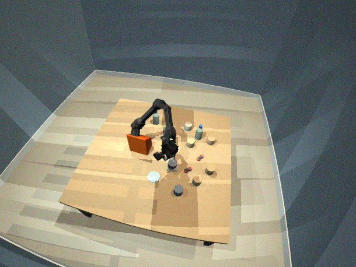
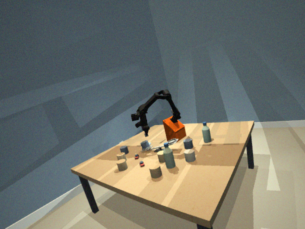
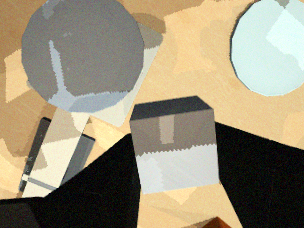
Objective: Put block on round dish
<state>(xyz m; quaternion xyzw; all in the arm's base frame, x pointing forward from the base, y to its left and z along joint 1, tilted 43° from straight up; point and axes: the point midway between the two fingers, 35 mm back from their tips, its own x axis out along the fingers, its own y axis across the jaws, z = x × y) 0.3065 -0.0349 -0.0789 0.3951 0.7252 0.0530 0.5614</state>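
Right now the pale round dish is 50 mm behind my gripper tip, 120 mm to the right of it and 130 mm below it. Also, from my gripper tip: grey block: right at my gripper tip; then pale cylinder: 20 mm ahead, 480 mm to the left, 100 mm below; then pale beam: 140 mm to the left, 90 mm below.
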